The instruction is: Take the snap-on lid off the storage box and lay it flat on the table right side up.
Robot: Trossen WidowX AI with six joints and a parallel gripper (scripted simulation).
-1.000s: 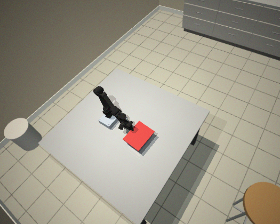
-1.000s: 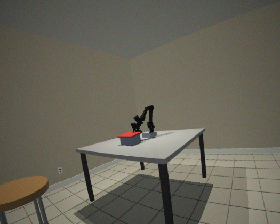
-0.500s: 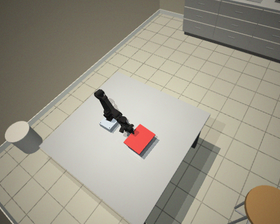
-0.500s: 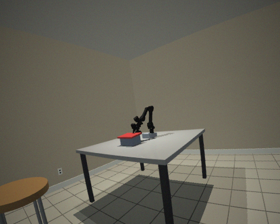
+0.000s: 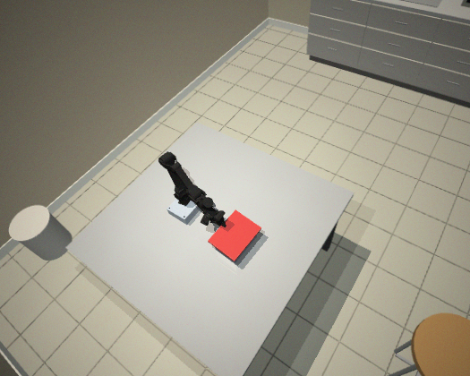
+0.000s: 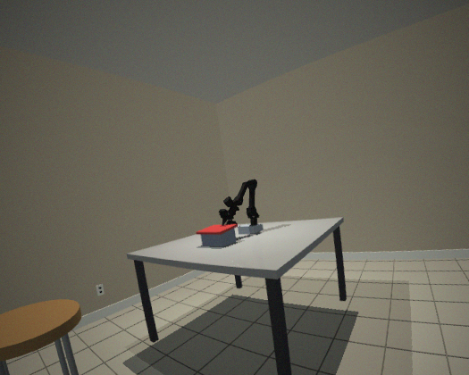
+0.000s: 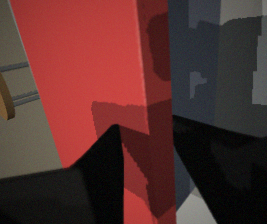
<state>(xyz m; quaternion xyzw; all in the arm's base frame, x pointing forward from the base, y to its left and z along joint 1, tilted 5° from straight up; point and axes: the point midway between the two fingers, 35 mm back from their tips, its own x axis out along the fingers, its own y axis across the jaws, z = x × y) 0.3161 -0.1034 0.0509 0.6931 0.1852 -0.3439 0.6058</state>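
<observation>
My gripper tip is now 80 mm short of the red lid and 20 mm to the left of it. Round my gripper tip: storage box 70 mm ahead, 60 mm below, 20 mm to the right.
</observation>
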